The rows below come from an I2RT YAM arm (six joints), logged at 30 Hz.
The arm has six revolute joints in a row. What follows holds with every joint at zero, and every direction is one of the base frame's. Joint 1 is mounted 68 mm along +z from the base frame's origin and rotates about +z. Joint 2 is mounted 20 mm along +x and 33.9 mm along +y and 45.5 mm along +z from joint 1 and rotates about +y. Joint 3 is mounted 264 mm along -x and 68.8 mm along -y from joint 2 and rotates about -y. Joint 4 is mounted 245 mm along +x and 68.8 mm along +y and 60 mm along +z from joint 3 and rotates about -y. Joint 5 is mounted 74 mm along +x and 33.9 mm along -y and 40.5 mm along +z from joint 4 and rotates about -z. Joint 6 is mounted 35.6 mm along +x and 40.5 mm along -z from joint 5 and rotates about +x. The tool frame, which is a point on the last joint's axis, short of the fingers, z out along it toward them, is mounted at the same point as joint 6; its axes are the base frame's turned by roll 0, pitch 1.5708 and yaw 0 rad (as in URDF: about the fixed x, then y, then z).
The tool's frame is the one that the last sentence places.
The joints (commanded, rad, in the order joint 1, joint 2, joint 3, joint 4, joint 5, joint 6), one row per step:
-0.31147 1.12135 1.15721 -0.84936 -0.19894 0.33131
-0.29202 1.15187 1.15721 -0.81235 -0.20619 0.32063
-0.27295 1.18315 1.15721 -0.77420 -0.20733 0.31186
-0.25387 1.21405 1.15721 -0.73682 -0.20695 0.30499
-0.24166 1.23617 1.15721 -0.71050 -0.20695 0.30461
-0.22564 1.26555 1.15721 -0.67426 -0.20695 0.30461
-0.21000 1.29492 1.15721 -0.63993 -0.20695 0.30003
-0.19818 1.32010 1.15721 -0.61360 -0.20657 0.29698
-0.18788 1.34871 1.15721 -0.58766 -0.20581 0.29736
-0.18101 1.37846 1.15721 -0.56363 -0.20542 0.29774
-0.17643 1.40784 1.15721 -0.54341 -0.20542 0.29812
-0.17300 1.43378 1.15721 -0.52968 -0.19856 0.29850
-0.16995 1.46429 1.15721 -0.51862 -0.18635 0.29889
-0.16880 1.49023 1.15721 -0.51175 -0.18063 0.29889
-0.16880 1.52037 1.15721 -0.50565 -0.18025 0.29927
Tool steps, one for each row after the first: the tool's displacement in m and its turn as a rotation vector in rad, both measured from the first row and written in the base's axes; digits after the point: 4 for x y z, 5 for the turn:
0.0106 0.0016 -0.0035 -0.00444 -0.00767 0.03203
0.0213 0.0033 -0.0074 -0.01180 -0.01450 0.05808
0.0317 0.0053 -0.0116 -0.01867 -0.02077 0.08171
0.0389 0.0067 -0.0148 -0.02001 -0.02491 0.09416
0.0485 0.0088 -0.0192 -0.02171 -0.03167 0.11014
0.0578 0.0111 -0.0239 -0.02608 -0.03671 0.12894
0.0653 0.0129 -0.0284 -0.02861 -0.03797 0.14262
0.0732 0.0143 -0.0341 -0.02798 -0.03538 0.15215
0.0809 0.0149 -0.0404 -0.02638 -0.02986 0.15853
0.0880 0.0151 -0.0472 -0.02371 -0.02105 0.16294
0.0937 0.0149 -0.0536 -0.02512 -0.00795 0.16149
0.0998 0.0144 -0.0619 -0.02863 0.01320 0.15617
0.1045 0.0137 -0.0692 -0.02805 0.03279 0.15376
0.1096 0.0129 -0.0779 -0.02221 0.05621 0.15363

